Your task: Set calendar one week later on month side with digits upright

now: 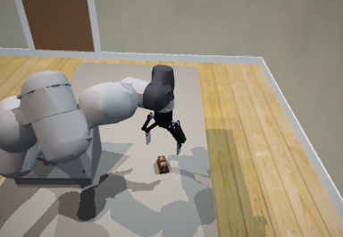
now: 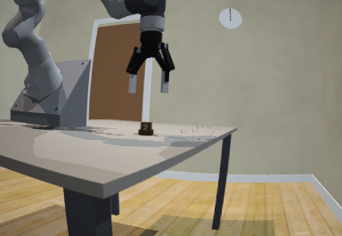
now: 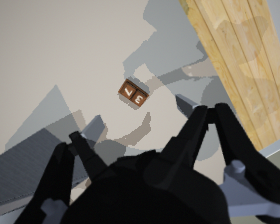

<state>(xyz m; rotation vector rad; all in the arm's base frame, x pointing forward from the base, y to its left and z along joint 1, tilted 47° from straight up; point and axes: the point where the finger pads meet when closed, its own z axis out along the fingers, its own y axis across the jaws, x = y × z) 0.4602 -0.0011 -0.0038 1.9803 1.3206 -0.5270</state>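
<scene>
Right now my hand is 2 cm to the right of the brown tray and 14 cm above it.
</scene>
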